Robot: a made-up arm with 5 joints. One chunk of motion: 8 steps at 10 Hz.
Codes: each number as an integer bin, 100 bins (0 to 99) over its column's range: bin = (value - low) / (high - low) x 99, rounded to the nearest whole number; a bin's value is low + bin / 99 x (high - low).
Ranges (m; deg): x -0.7..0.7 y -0.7..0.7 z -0.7..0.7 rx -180..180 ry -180..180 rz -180..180
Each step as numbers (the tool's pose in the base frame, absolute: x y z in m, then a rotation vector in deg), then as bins.
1 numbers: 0.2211 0.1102 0.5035 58.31 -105.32 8.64
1 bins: 65 57 85 66 21 52
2 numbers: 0.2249 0.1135 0.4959 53.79 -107.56 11.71
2 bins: 65 58 85 64 20 53
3 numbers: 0.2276 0.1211 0.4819 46.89 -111.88 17.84
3 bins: 66 58 84 62 19 54
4 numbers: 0.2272 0.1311 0.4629 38.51 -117.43 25.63
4 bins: 66 59 82 60 17 57
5 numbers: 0.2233 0.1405 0.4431 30.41 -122.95 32.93
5 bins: 65 59 81 58 16 59
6 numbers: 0.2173 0.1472 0.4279 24.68 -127.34 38.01
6 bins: 65 60 80 56 14 60
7 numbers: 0.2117 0.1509 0.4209 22.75 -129.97 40.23
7 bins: 64 60 79 56 14 61
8 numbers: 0.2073 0.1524 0.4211 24.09 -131.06 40.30
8 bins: 64 60 79 56 13 61
